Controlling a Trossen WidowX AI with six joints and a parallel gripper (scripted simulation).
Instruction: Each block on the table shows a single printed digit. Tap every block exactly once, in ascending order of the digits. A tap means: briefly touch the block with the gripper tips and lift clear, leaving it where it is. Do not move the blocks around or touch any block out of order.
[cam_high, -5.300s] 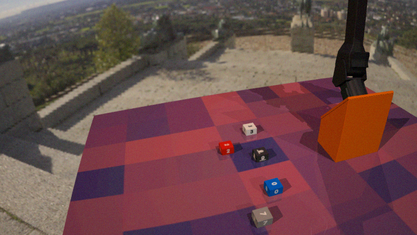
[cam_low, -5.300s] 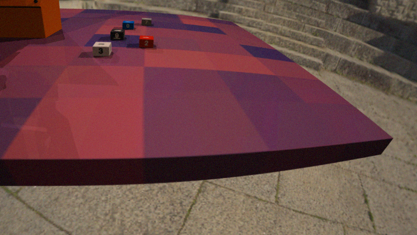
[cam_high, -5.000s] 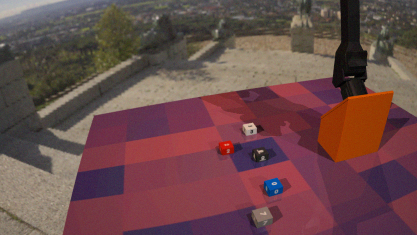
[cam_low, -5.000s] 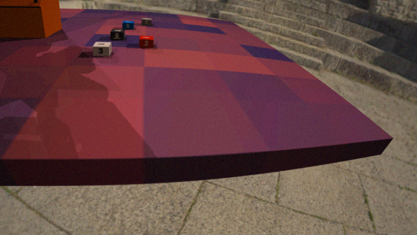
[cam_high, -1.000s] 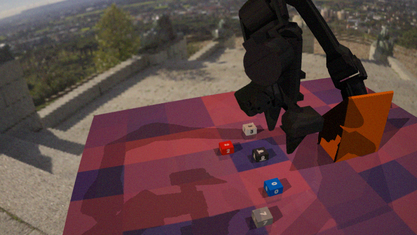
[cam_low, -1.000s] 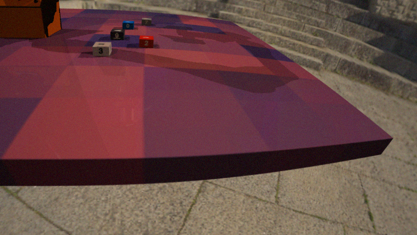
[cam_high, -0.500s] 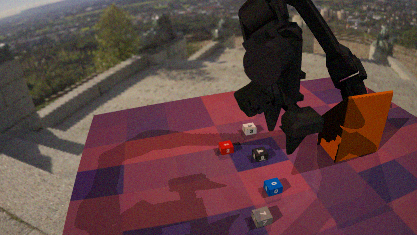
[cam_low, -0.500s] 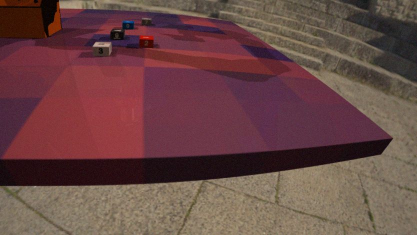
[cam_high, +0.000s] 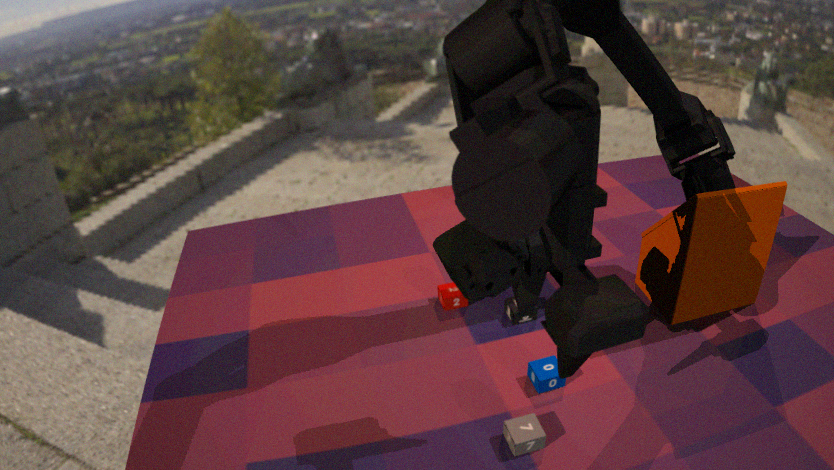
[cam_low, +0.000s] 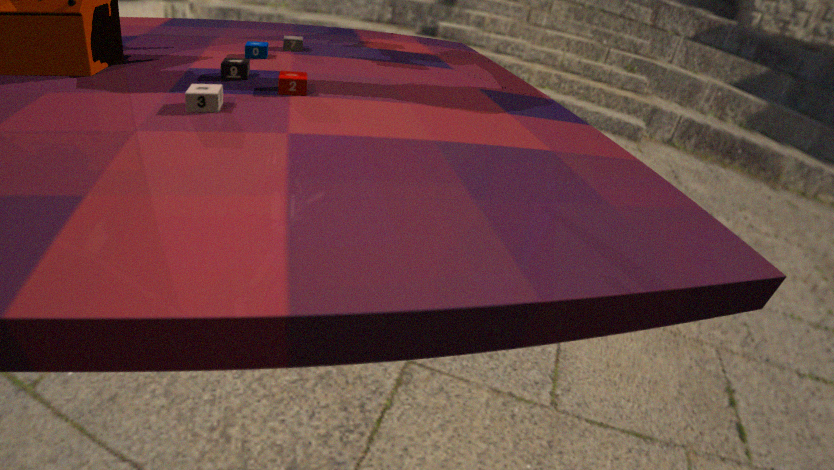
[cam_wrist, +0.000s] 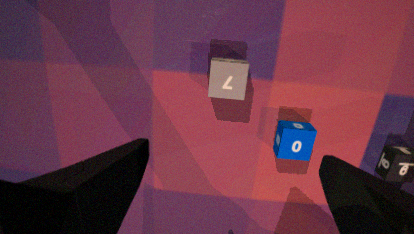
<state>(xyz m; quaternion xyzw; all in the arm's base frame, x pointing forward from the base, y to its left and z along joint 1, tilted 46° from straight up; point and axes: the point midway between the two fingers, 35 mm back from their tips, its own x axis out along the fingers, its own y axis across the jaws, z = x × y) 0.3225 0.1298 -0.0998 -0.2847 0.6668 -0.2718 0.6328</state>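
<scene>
The blue 0 block lies 11 cm below my gripper tip, 7 cm to the right of it and 4 cm behind it. Round my gripper tip: red 2 block: 25 cm to the right, 11 cm below, 2 cm ahead; white 3 block: 31 cm to the right, 11 cm below, 7 cm behind; grey 7 block: 11 cm below, 1 cm ahead.
</scene>
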